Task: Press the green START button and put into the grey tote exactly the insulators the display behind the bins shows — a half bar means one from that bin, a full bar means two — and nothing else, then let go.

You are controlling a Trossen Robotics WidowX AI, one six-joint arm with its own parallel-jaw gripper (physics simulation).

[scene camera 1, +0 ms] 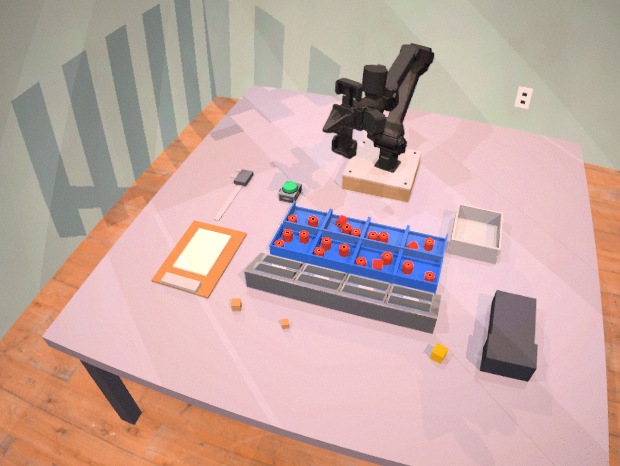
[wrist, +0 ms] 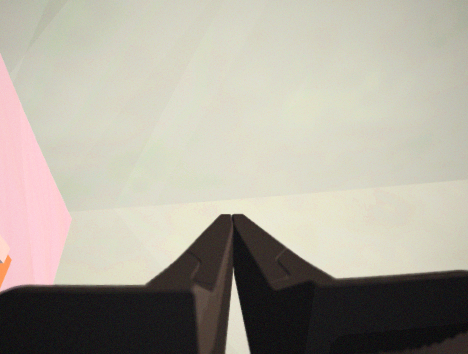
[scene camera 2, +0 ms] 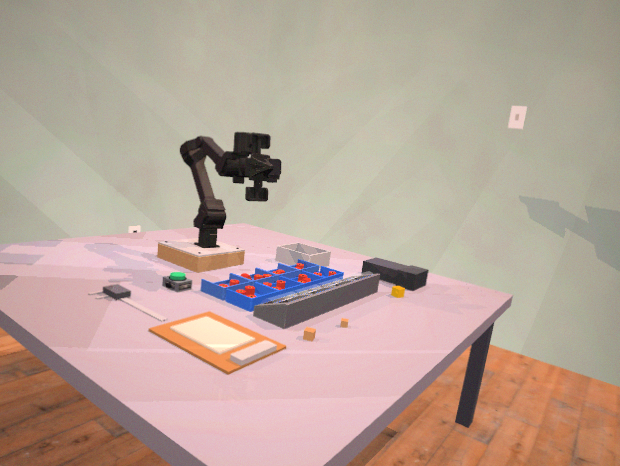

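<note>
My gripper [scene camera 1: 325,129] [wrist: 231,225] is shut with nothing between its fingertips, held high above the table on the robot's base side. The green START button [scene camera 1: 289,187] [scene camera 2: 177,276] sits on a small dark housing to the left of the robot base. The blue bins [scene camera 1: 353,262] [scene camera 2: 239,302] hold several red insulators, some upright and some lying. The grey display [scene camera 1: 340,301] [scene camera 2: 325,305] stands along the bins' far side from the robot; its panels show pale streaks, too small to read as half or full bars. The grey tote [scene camera 1: 476,252] [scene camera 2: 286,256] shows no insulators inside in scene camera 1.
A black box [scene camera 1: 511,333] [scene camera 2: 394,273] and a yellow cube [scene camera 1: 439,353] [scene camera 2: 397,291] lie beyond the tote. Two small orange cubes lie in front of the display. An orange clipboard [scene camera 1: 224,260] and a dark plug [scene camera 1: 243,177] [scene camera 2: 116,291] with a pale strip lie on the left.
</note>
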